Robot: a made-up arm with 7 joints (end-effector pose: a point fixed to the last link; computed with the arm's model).
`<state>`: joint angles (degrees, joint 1 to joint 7).
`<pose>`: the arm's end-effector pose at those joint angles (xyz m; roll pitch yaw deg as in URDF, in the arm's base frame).
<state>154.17 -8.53 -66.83 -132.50 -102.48 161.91 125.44</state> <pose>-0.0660 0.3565 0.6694 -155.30 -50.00 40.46</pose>
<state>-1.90 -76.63 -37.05 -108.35 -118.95 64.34 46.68</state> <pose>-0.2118 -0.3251 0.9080 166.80 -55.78 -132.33</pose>
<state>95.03 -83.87 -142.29 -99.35 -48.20 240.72 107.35</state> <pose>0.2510 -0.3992 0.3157 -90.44 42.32 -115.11</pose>
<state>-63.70 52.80 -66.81 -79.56 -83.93 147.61 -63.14</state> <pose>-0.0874 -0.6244 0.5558 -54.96 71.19 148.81</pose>
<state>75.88 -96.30 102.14 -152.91 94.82 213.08 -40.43</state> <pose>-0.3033 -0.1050 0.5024 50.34 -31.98 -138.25</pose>
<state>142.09 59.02 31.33 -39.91 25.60 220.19 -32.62</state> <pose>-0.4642 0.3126 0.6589 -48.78 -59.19 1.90</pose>
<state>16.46 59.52 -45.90 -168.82 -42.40 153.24 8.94</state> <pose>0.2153 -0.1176 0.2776 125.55 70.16 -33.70</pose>
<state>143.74 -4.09 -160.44 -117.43 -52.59 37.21 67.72</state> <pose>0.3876 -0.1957 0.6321 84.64 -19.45 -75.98</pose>
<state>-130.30 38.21 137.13 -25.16 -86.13 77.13 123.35</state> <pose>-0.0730 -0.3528 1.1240 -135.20 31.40 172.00</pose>
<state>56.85 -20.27 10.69 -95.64 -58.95 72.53 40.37</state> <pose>0.1358 0.3232 0.9677 130.11 -39.48 27.47</pose>
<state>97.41 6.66 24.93 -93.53 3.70 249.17 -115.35</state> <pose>-0.1554 0.2874 0.8706 30.43 6.55 -170.24</pose>
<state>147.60 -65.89 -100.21 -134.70 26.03 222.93 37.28</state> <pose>0.4382 0.1162 0.5133 -120.73 27.07 -55.02</pose>
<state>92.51 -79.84 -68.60 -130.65 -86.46 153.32 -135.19</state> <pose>0.3407 -0.1139 0.7495 123.71 59.69 158.32</pose>
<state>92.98 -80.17 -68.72 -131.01 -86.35 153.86 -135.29</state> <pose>0.3405 -0.1118 0.7478 122.58 59.64 158.34</pose>
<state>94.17 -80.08 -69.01 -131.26 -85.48 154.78 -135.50</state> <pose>0.3430 -0.1056 0.7468 121.18 59.13 158.97</pose>
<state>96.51 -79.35 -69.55 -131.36 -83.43 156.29 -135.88</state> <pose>0.3492 -0.0924 0.7470 119.38 57.93 160.58</pose>
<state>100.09 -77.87 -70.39 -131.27 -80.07 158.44 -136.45</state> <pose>0.3590 -0.0711 0.7482 117.27 55.94 163.20</pose>
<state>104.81 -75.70 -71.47 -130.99 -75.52 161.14 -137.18</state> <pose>0.3708 -0.0417 0.7504 114.93 53.23 166.58</pose>
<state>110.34 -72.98 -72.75 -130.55 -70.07 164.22 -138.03</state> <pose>0.3821 -0.0054 0.7529 112.60 50.00 170.34</pose>
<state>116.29 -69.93 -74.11 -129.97 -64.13 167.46 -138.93</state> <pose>0.3906 0.0352 0.7553 110.41 46.55 174.02</pose>
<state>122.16 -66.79 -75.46 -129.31 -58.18 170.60 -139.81</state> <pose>0.3947 0.0765 0.7575 108.60 43.22 177.30</pose>
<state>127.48 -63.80 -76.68 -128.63 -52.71 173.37 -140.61</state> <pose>0.3945 0.1145 0.7596 107.30 40.32 179.99</pose>
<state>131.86 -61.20 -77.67 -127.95 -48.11 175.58 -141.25</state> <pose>0.3914 0.1460 0.7617 106.44 38.06 -178.07</pose>
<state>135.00 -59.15 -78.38 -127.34 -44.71 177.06 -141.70</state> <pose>0.3875 0.1687 0.7638 106.06 36.53 -176.80</pose>
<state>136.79 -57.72 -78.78 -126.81 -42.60 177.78 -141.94</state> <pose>0.3846 0.1821 0.7662 106.08 35.72 -176.16</pose>
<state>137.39 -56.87 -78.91 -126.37 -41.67 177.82 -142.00</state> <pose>0.3836 0.1876 0.7686 106.43 35.50 -175.97</pose>
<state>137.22 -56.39 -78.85 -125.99 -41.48 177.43 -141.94</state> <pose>0.3839 0.1879 0.7712 106.97 35.64 -176.05</pose>
